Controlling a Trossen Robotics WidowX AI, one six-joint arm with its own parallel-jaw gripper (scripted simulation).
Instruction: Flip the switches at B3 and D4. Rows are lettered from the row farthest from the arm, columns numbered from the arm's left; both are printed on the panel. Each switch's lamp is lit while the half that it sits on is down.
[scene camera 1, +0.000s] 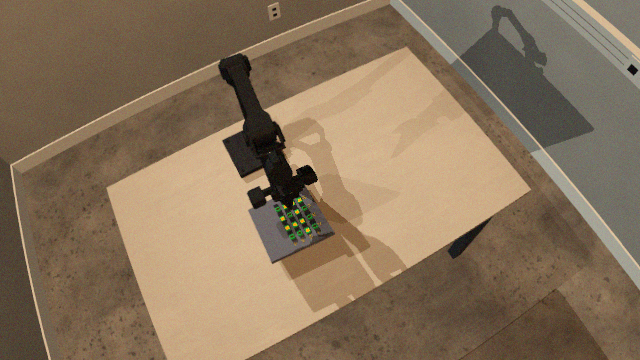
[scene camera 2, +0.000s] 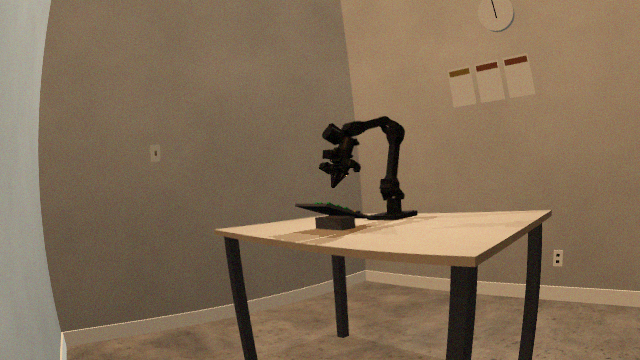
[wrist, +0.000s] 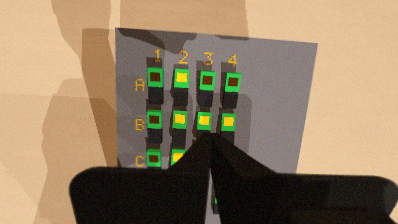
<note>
I see my gripper (scene camera 1: 290, 209).
My gripper is seen too in scene camera 2 (scene camera 2: 332, 187) and in the wrist view (wrist: 209, 139).
</note>
